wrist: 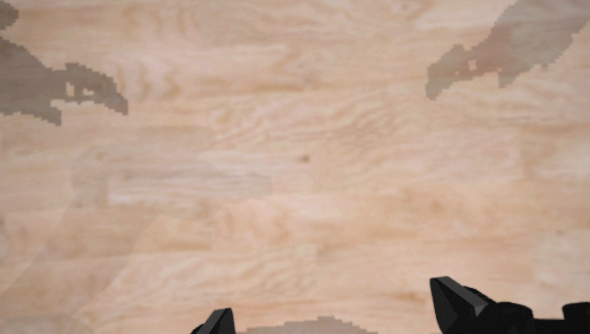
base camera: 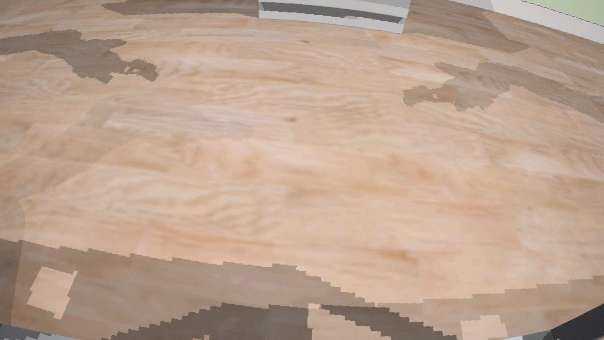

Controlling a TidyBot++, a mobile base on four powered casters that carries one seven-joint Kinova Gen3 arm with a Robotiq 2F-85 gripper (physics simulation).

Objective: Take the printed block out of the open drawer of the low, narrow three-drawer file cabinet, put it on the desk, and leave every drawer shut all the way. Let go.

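My gripper [wrist: 332, 315] is open and empty at the bottom of the wrist view, its two black fingers wide apart above the wooden floor. The lower part of a white-grey cabinet [base camera: 370, 4] shows at the top edge of the base camera view, with a dark gap above its bottom edge. Its upper part is out of view, so I cannot tell which cabinet it is or how its drawers stand. The printed block, the open drawer and the desk top do not show in either view.
Wooden floor [base camera: 310, 165] [wrist: 320, 215] spreads in front of me, with shadows of the arm and gripper on it. A white strip [base camera: 565, 21] with a green area behind it runs along the top right of the base camera view. A black part [base camera: 585, 325] shows at the bottom right corner.
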